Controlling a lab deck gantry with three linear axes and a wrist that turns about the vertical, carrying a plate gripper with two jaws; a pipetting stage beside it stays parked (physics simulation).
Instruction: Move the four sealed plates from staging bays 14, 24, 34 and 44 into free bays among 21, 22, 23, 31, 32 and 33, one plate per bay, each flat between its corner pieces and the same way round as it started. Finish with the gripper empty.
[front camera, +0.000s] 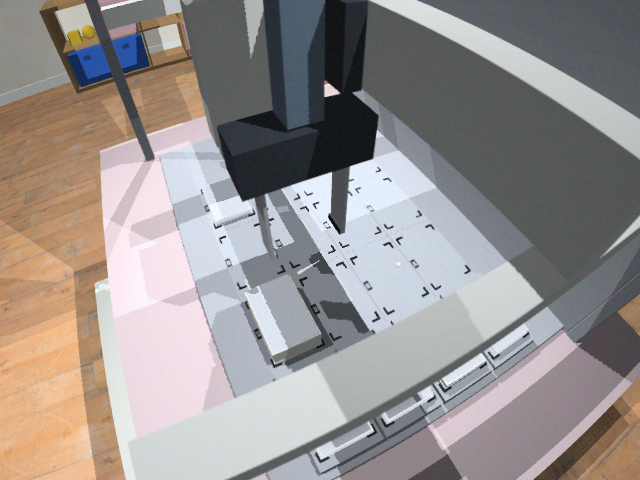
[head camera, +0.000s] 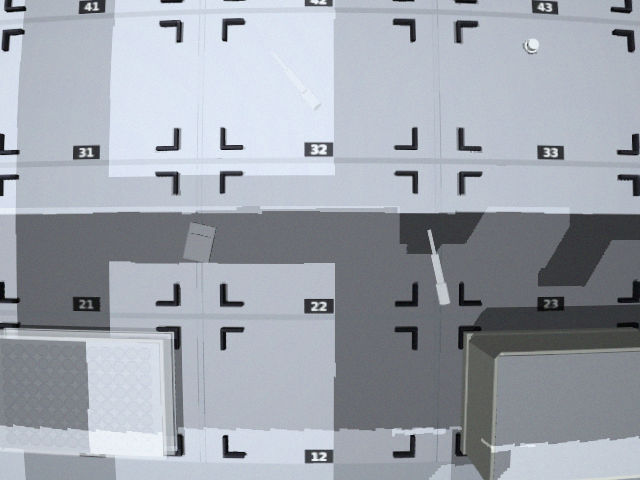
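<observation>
Four sealed plates stand in the staging row at the front right of the front view: bay 14, bay 24, bay 34 and bay 44. The front rail partly hides the nearer ones. My gripper is open and empty, jaws pointing down above the middle of the deck, away from the staging row; the jaws do not show in the head view. Bays 21, 22, 23, 31, 32 and 33 hold no plate.
A welled plate occupies bay 11. A tall box occupies bay 13. A small block lies between bays 21 and 22. One slim tip lies between 22 and 23, another in 32. A small white cap sits in 33.
</observation>
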